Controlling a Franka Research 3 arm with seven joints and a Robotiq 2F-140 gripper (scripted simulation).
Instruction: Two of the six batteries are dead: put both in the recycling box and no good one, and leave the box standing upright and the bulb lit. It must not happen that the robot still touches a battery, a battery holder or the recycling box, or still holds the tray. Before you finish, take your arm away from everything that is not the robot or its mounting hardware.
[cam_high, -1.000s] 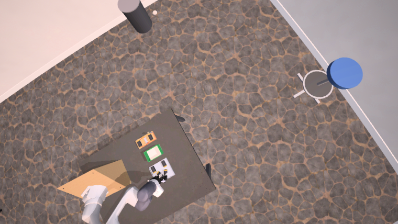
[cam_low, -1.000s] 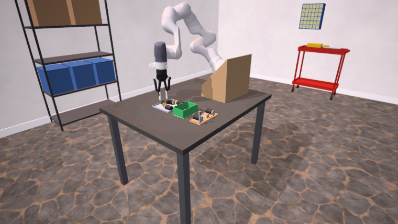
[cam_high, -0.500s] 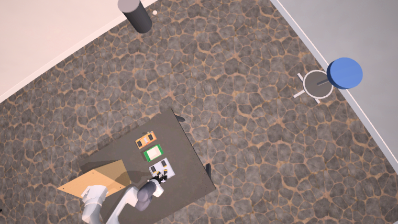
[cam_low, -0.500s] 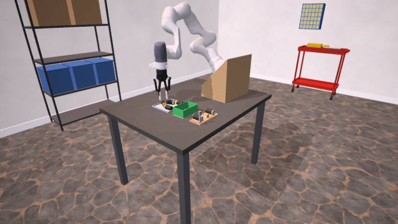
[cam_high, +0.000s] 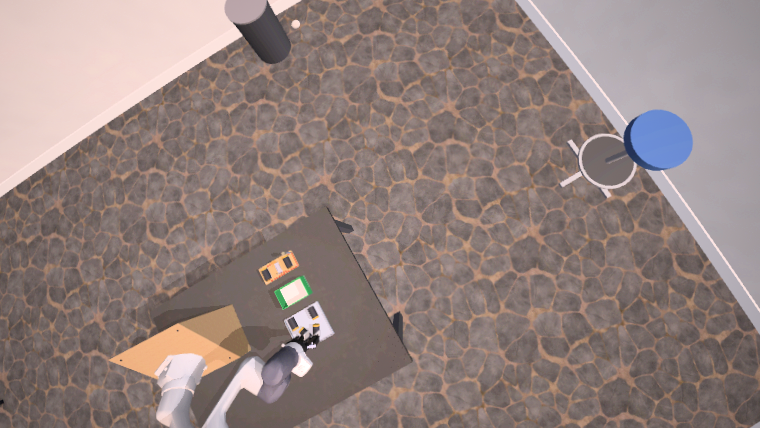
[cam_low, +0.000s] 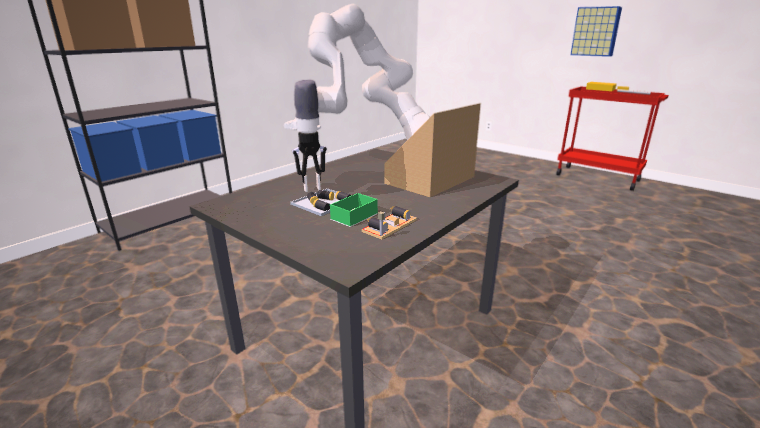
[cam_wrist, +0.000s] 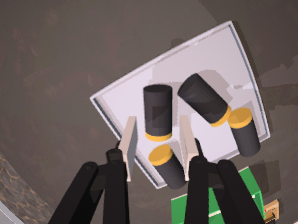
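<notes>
The white tray is 3 cm behind my hand, 4 cm to the left of it and 8 cm below it. The rest, counted from my hand: green recycling box: 1 cm ahead, 22 cm to the left, 7 cm below; then bulb: 10 cm ahead, 40 cm to the left, 1 cm below.
</notes>
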